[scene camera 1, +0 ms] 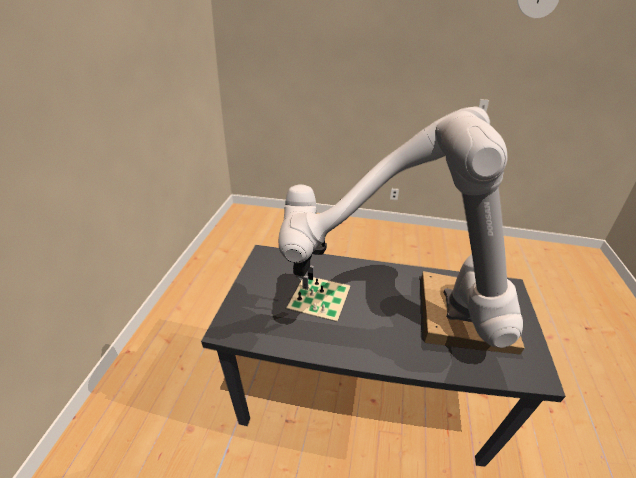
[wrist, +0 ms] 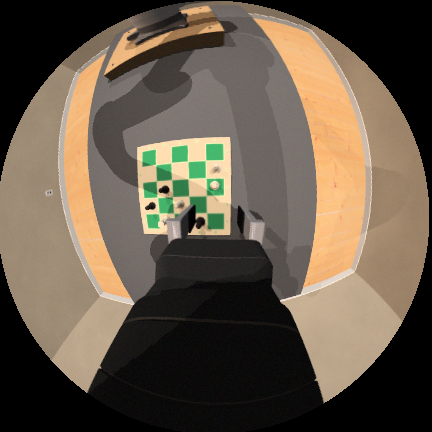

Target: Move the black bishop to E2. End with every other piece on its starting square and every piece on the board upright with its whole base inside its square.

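Pixels of known places: gripper, fingertip midpoint: [scene camera 1: 308, 283] [wrist: 216, 213]; arm's base, origin of the base link: [scene camera 1: 465, 307].
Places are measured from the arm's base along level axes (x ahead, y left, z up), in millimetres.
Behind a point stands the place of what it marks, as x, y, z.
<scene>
The board [scene camera 1: 345, 295] @(512, -5, -38) [wrist: 180, 153] @(545, 37, -38) lies on the table. A black piece [scene camera 1: 299, 296] @(700, 64, -20) [wrist: 200, 222] @(699, 64, -22) stands on D1; it shows between the fingers in the wrist view, nearer the left one. Another black piece [scene camera 1: 321, 289] @(618, -4, -24) [wrist: 164, 190] @(620, -7, -27) is on B3 and a third black piece [scene camera 1: 316, 281] @(650, -48, -22) [wrist: 150, 206] @(650, -48, -24) on A2. They are too small to tell which is the bishop. E2 [wrist: 214, 204] @(666, 97, -37) holds no piece. White pieces stand on E3 [wrist: 214, 185] @(624, 103, -6), E4 [wrist: 216, 169] @(592, 110, -25), C2 [wrist: 180, 204] @(655, 25, -27) and B1 [wrist: 162, 223] @(688, -16, -5). My gripper [scene camera 1: 308, 282] @(653, 105, 100) [wrist: 216, 213] @(653, 105, 100) is open and empty, above the board's row 1 side.
The dark table [scene camera 1: 380, 334] @(345, 176, -43) [wrist: 210, 110] @(447, 114, -44) carries the board near its left end in the scene view. The wooden base plate [scene camera 1: 431, 308] @(152, 47, 12) [wrist: 200, 42] @(173, 117, -24) under the arm stands at the right end. Walls stand beyond the table. Arm shadows cross the table and board.
</scene>
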